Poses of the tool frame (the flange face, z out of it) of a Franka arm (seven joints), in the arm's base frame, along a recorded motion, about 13 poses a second.
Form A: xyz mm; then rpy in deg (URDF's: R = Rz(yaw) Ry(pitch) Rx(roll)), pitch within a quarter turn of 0, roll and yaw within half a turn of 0.
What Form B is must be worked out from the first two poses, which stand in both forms.
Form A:
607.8 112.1 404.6 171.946 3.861 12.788
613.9 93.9 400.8 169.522 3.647 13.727
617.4 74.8 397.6 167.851 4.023 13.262
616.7 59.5 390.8 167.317 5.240 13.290
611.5 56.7 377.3 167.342 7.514 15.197
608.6 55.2 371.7 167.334 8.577 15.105
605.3 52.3 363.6 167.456 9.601 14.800
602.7 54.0 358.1 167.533 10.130 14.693
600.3 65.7 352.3 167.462 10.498 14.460
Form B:
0.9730 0.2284 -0.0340 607.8; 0.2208 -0.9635 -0.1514 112.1; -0.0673 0.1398 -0.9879 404.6; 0 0 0 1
0.9695 0.2446 -0.0176 613.9; 0.2368 -0.9525 -0.1915 93.9; -0.0636 0.1815 -0.9813 400.8; 0 0 0 1
0.9709 0.2386 -0.0185 617.4; 0.2288 -0.9481 -0.2206 74.8; -0.0702 0.2099 -0.9752 397.6; 0 0 0 1
0.9692 0.2438 -0.0362 616.7; 0.2289 -0.9449 -0.2342 59.5; -0.0913 0.2186 -0.9715 390.8; 0 0 0 1
0.9567 0.2834 -0.0657 611.5; 0.2599 -0.9341 -0.2449 56.7; -0.1308 0.2172 -0.9673 377.3; 0 0 0 1
0.9547 0.2858 -0.0833 608.6; 0.2577 -0.9334 -0.2496 55.2; -0.1491 0.2168 -0.9648 371.7; 0 0 0 1
0.9533 0.2844 -0.1019 605.3; 0.2519 -0.9345 -0.2516 52.3; -0.1668 0.2141 -0.9625 363.6; 0 0 0 1
0.9522 0.2844 -0.1114 602.7; 0.2497 -0.9349 -0.2524 54.0; -0.1759 0.2125 -0.9612 358.1; 0 0 0 1
0.9521 0.2820 -0.1180 600.3; 0.2455 -0.9354 -0.2546 65.7; -0.1822 0.2135 -0.9598 352.3; 0 0 0 1

